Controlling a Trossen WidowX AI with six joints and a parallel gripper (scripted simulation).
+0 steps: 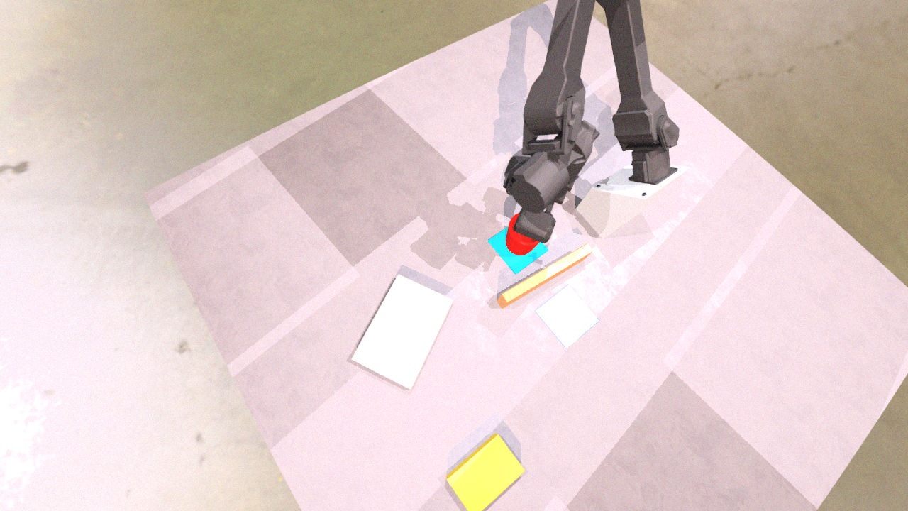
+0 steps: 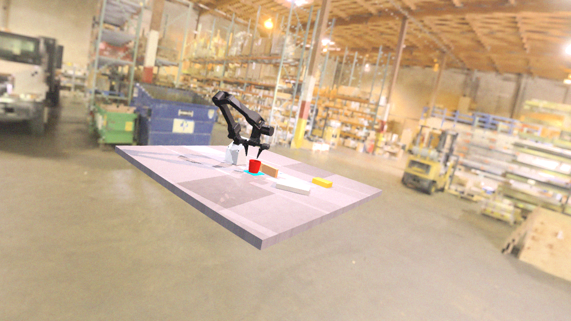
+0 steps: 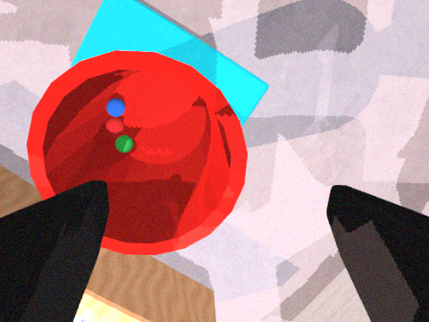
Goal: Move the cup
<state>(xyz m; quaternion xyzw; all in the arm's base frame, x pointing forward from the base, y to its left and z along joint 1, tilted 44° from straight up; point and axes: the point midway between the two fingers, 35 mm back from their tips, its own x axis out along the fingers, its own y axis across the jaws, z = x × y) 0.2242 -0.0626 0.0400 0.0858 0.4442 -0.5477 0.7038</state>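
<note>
Now: the red cup 30 mm ahead of my gripper tip, 10 mm to the left of it and 50 mm below it. Round my gripper tip: wooden block (30 mm ahead, 100 mm to the left, 70 mm below); then light blue pad (40 mm ahead, 190 mm to the left, 100 mm below); then cyan pad (30 mm ahead, 10 mm to the left, 100 mm below).
</note>
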